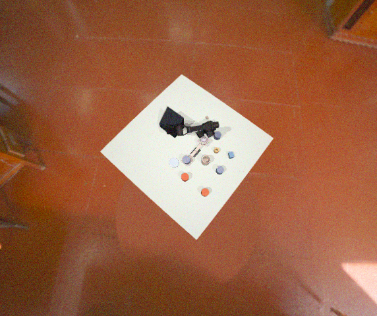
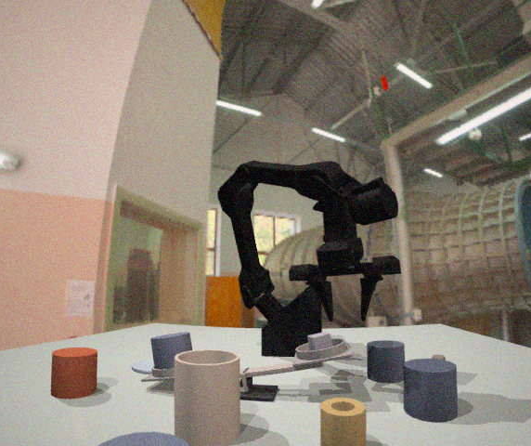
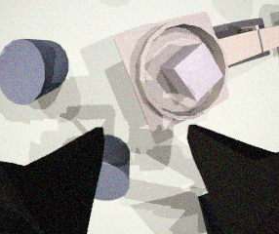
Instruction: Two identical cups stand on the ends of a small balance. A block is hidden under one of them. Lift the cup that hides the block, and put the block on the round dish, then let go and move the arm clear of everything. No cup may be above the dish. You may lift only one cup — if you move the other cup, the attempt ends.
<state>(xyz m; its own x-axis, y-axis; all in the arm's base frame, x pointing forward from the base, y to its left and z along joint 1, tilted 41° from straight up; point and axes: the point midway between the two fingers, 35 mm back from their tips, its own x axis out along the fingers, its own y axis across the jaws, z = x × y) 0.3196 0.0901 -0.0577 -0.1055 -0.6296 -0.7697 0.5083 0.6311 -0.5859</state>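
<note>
My gripper tip is now 10 mm short of the grey block, 50 mm to the left of it and 30 mm above it. Round my gripper tip: tan hollow cup (130 mm ahead, 210 mm to the right, 80 mm below); blue cube (310 mm ahead, 20 mm to the right, 100 mm below); bead (100 mm behind, 230 mm to the left, 110 mm below).
</note>
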